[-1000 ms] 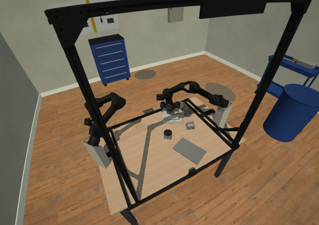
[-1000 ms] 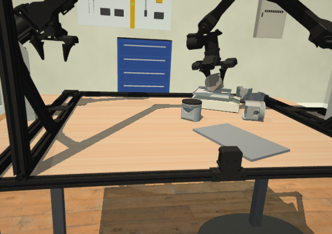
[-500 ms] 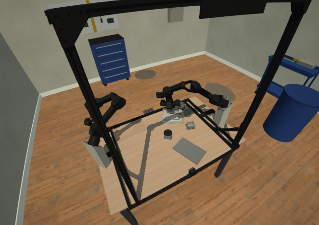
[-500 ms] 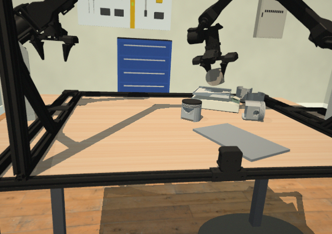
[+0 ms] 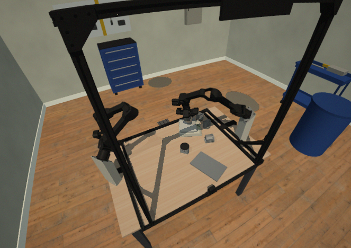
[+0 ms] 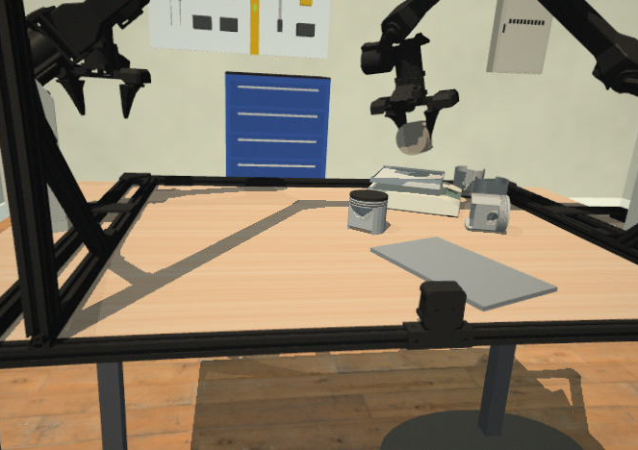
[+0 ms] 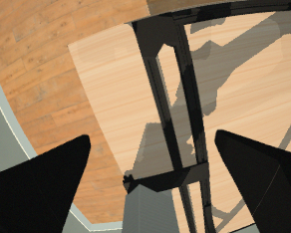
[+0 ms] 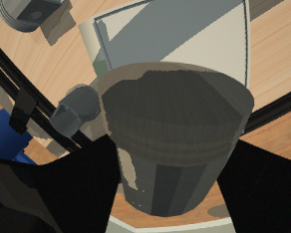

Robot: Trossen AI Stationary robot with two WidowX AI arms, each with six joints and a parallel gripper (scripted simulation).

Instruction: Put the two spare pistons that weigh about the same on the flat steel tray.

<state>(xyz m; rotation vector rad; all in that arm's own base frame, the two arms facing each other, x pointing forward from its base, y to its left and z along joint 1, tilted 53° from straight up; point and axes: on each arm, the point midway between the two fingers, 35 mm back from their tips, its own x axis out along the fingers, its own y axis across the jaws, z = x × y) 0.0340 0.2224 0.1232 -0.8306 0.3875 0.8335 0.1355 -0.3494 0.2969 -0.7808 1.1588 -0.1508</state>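
My right hand is 420 mm past the flat grey steel tray, 170 mm above it and 20 mm to the right of it. Also, from my right hand: white weighing scale: 140 mm below, 10 mm to the right; tan piston: 30 mm below, 10 mm behind; dark-topped piston: 220 mm behind, 130 mm to the left, 130 mm below.
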